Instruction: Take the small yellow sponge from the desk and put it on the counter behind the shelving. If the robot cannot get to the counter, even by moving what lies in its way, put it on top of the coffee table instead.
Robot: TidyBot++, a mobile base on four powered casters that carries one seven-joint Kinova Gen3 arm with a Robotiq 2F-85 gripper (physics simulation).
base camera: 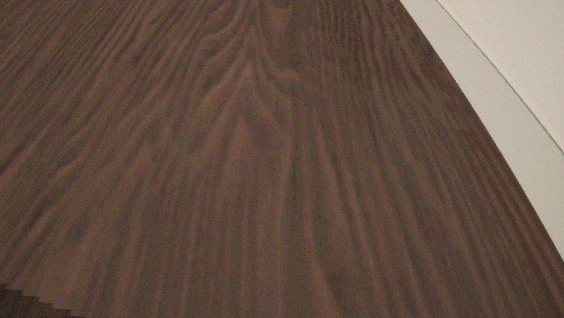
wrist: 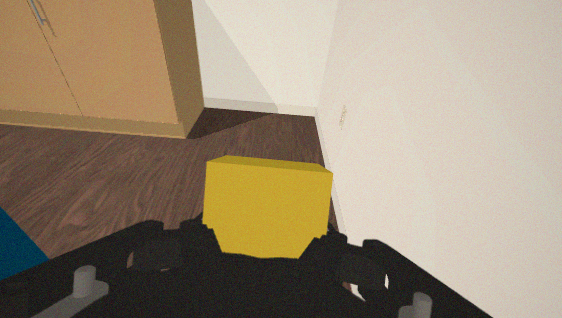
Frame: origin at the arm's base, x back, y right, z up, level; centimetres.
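Seen in the pictures: gripper, between the fingertips: (wrist: 266, 222).
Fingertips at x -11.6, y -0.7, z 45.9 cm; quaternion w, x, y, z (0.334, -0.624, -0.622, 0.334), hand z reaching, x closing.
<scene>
Offsets run from my fingertips to a thing's top centre. "spot": to the spot under its first point. Level surfaces: height alone.
The small yellow sponge @(dx +2.2, dy +0.0, dz +6.1 cm) (wrist: 267, 207) is held upright in my gripper (wrist: 266, 222), which is shut on it, in the lower middle of the wrist view. The black fingers grip its left and right sides. The counter's light wooden cabinet @(spot: dx -126.0, dy -94.6, dz -33.0 cm) (wrist: 112, 60) stands beyond it at the upper left of the wrist view; its doors, a handle and its right side panel show, while its top is out of view. The coffee table and the desk do not show in either view. The gripper does not show in the base camera view.
A blue surface (wrist: 17, 245), likely part of the shelving, cuts into the lower left of the wrist view. A white wall (wrist: 440, 140) runs close along the right, meeting a back wall beyond the cabinet. Dark wooden floor @(dz -85.5 cm) (base camera: 250, 175) (wrist: 105, 175) lies ahead, with white baseboard (base camera: 480, 100) on its right.
</scene>
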